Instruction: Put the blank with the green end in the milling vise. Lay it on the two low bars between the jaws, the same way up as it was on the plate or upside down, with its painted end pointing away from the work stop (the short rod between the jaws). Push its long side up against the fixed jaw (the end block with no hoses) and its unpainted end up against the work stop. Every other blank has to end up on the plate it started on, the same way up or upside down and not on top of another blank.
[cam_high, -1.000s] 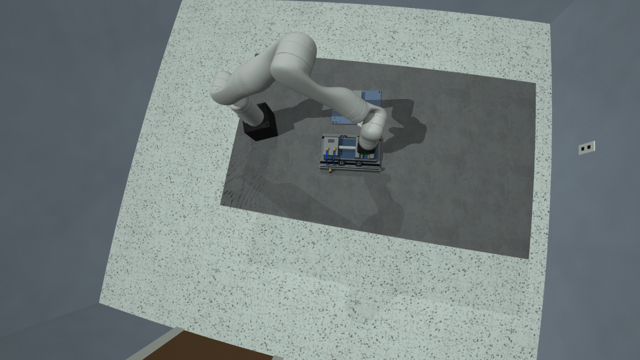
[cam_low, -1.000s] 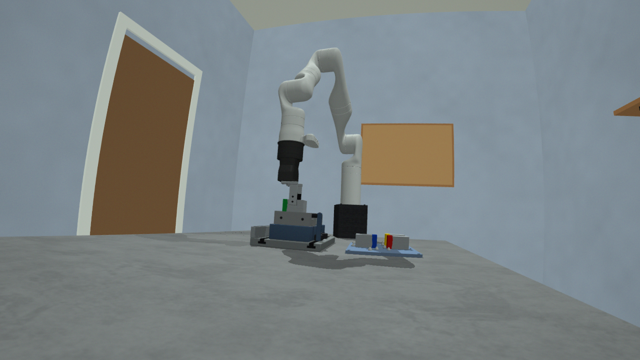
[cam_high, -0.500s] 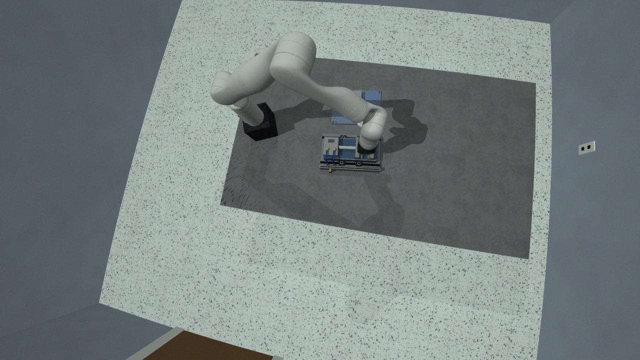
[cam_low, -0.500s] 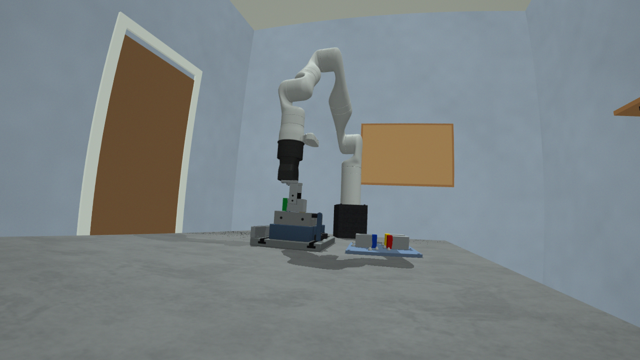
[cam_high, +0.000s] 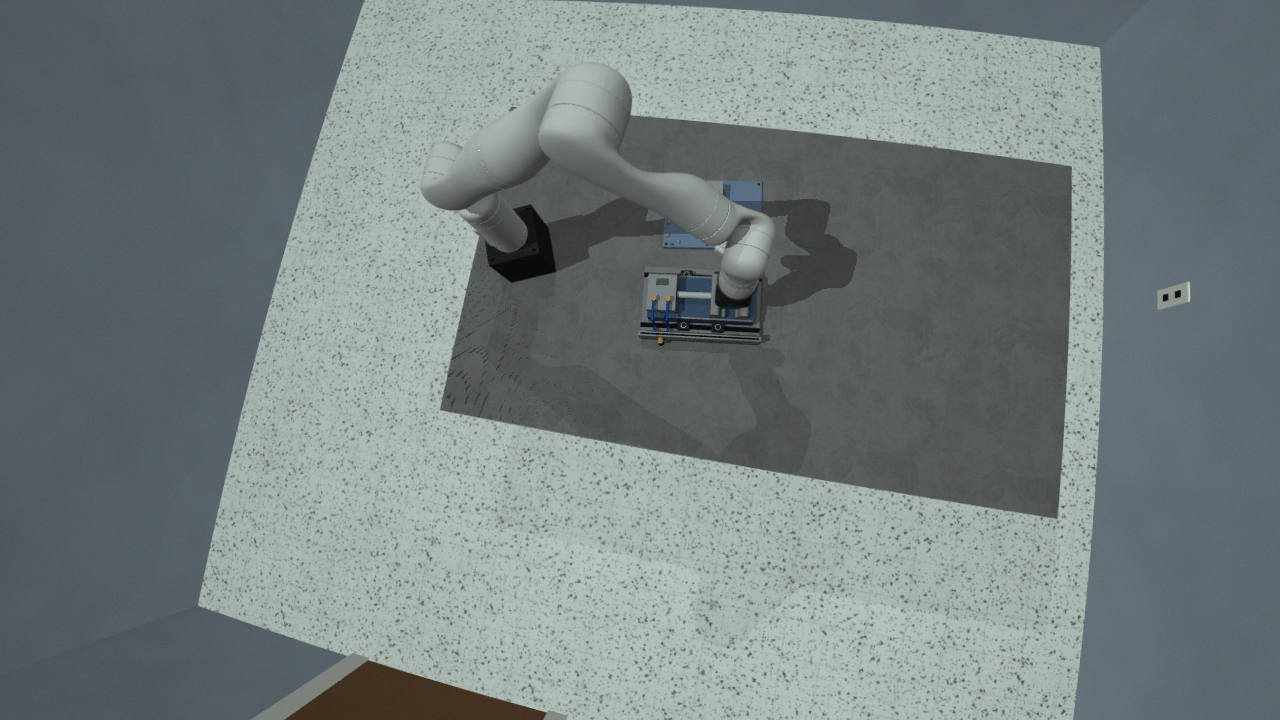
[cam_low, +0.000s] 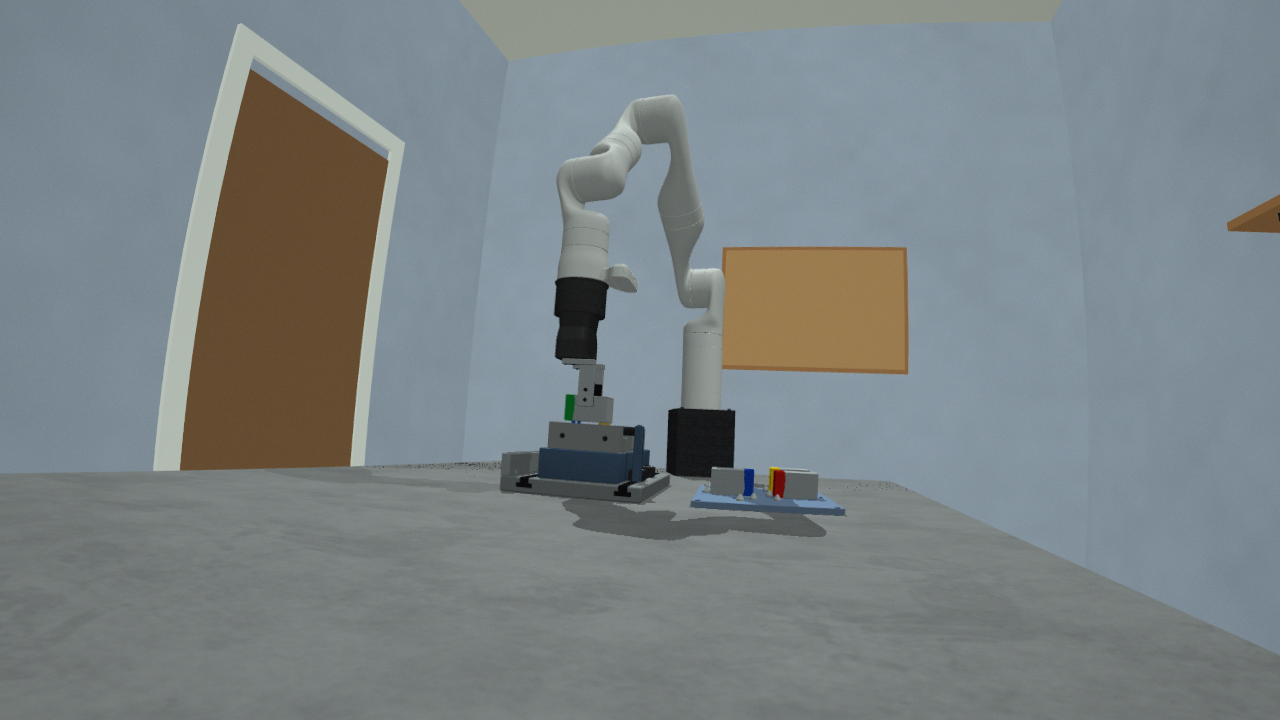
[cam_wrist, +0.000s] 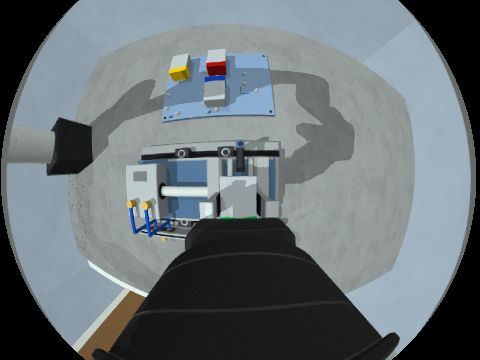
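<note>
The green-ended blank is 2 cm below my hand. From my hand the other things lie so: fixed jaw 6 cm below, 3 cm ahead, 1 cm to the left; milling vise 10 cm below, 7 cm behind, 1 cm to the left; work stop rod 5 cm to the left, 5 cm below.
</note>
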